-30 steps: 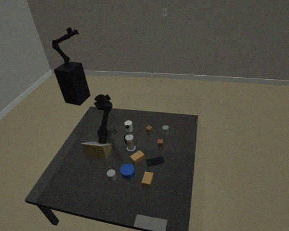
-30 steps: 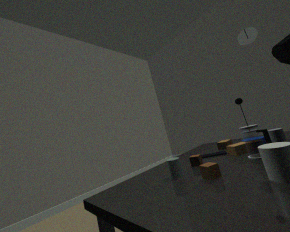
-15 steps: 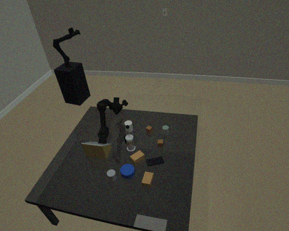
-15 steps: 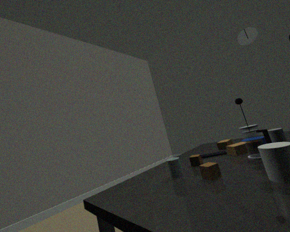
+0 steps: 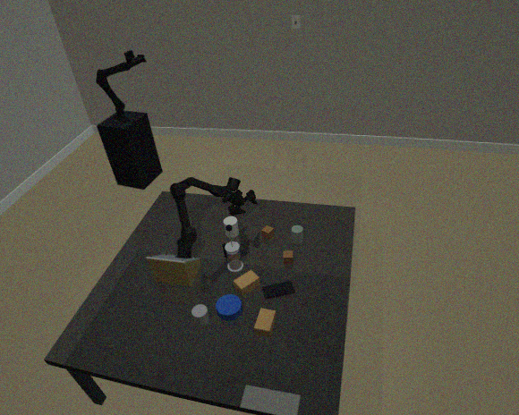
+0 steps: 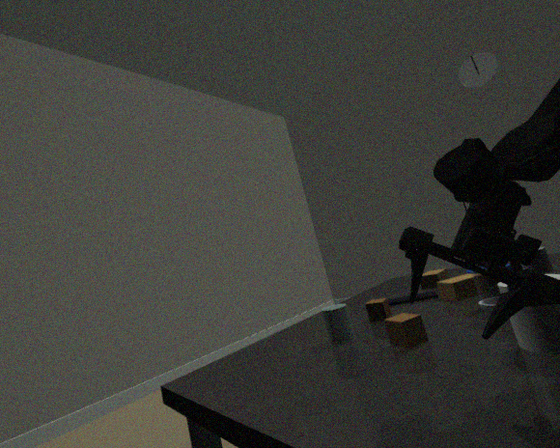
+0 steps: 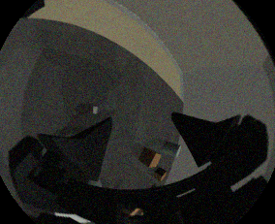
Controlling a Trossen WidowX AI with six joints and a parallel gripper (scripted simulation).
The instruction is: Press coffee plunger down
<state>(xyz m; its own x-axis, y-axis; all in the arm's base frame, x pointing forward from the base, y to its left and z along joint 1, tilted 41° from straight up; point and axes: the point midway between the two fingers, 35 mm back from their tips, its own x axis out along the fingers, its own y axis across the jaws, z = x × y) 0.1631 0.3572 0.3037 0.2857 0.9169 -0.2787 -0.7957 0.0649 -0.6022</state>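
Right now my gripper tip is 50 mm short of the coffee press, 380 mm to the left of it and 50 mm below it. Round my gripper tip: blue disc 160 mm ahead, 650 mm to the right, 60 mm below; then white cup 60 mm behind, 160 mm to the right, 40 mm below.
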